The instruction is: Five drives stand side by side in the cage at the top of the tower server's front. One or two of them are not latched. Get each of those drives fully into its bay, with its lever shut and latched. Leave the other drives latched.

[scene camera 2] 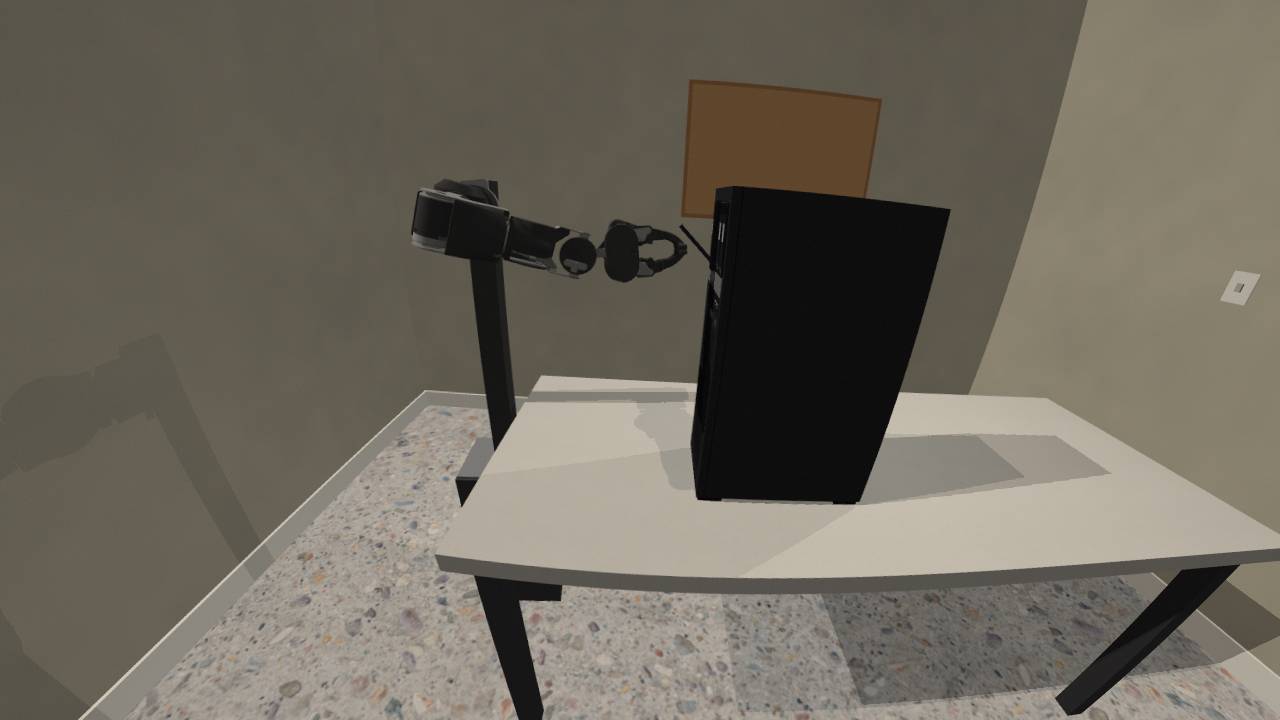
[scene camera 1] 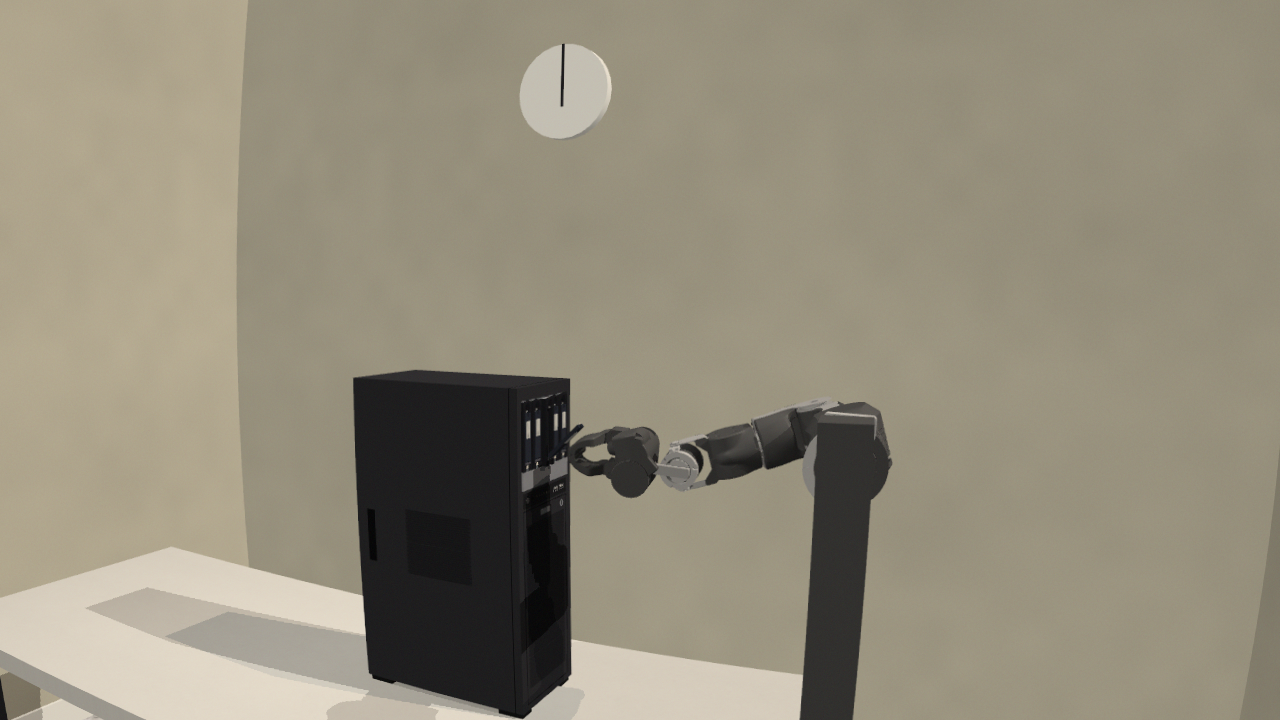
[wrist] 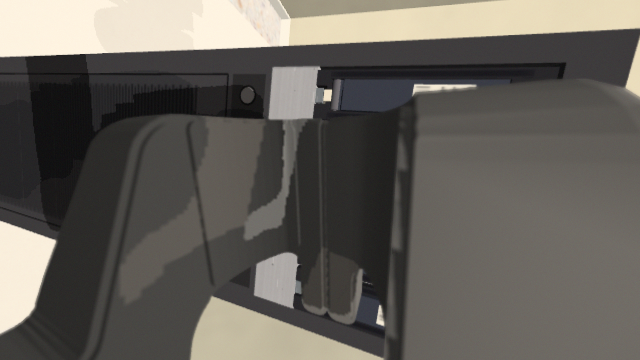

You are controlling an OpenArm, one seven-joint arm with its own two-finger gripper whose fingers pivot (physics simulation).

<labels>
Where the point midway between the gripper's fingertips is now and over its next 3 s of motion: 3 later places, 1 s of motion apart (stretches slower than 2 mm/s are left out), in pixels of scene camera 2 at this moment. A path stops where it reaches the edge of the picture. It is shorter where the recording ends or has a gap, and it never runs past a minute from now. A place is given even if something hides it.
The gripper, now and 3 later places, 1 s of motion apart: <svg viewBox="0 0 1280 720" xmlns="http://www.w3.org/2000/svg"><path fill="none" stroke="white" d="M683 248L714 255L671 256L684 230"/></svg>
</labels>
